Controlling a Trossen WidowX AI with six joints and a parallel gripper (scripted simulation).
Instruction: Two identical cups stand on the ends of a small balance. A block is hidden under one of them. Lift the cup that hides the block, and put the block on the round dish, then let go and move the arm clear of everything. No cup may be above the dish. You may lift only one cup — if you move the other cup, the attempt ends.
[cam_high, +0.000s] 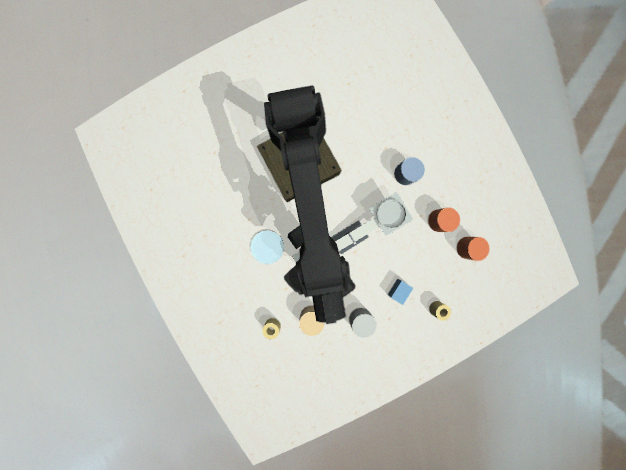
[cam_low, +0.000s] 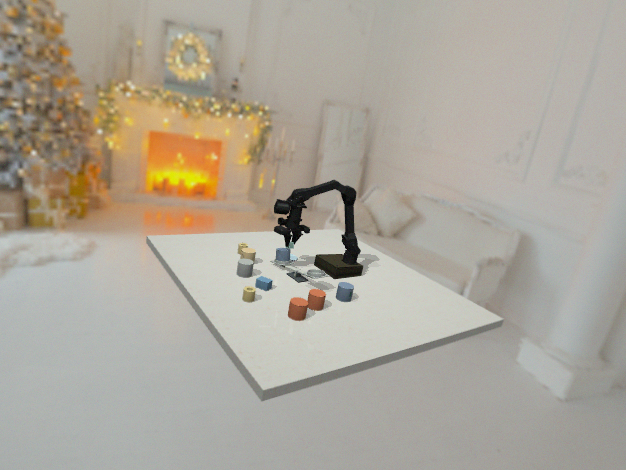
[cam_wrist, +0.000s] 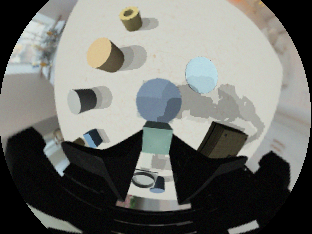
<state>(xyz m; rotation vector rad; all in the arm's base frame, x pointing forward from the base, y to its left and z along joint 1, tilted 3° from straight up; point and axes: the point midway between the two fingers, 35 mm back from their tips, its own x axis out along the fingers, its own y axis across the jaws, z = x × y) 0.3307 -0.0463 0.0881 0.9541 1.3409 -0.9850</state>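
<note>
Now: the round pale blue dish 140 mm to the right of my gripper tip, 120 mm below it and 70 mm behind it. The rest, counted from my gripper tip: small balance 100 mm to the left, 80 mm below, 20 mm behind; pale green block 10 mm above; tan cylinder 190 mm ahead, 80 mm below, 70 mm to the right.
</note>
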